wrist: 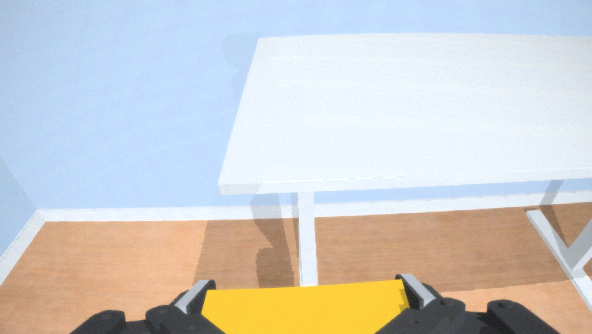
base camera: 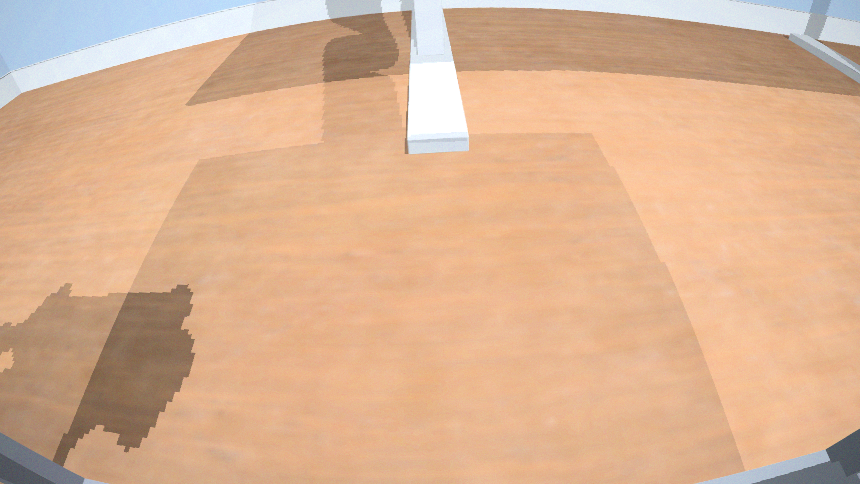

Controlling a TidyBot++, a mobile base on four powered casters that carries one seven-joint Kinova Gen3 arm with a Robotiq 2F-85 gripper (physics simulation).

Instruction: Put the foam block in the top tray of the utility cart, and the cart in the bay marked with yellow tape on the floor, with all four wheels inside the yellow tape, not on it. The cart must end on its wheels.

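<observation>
A yellow block, taken as the foam block [wrist: 305, 316], fills the space between the two fingers of my gripper [wrist: 305, 298] at the bottom of the wrist view. The fingers stand wide, with a fingertip against each side of the block, so the gripper is shut on it. The block's lower part is cut off by the view's edge. It is held up off the floor, in front of the white table. The gripper does not show in the base camera view. The utility cart and the yellow tape bay do not show in either view.
A white table [wrist: 410, 110] stands by the blue wall [wrist: 125, 100], its left front corner near the middle of the wrist view. Its white leg foot [base camera: 437, 105] reaches toward the base; another foot [base camera: 825, 55] [wrist: 550, 239] is at the right. Shadows cross the wooden floor [base camera: 421, 300].
</observation>
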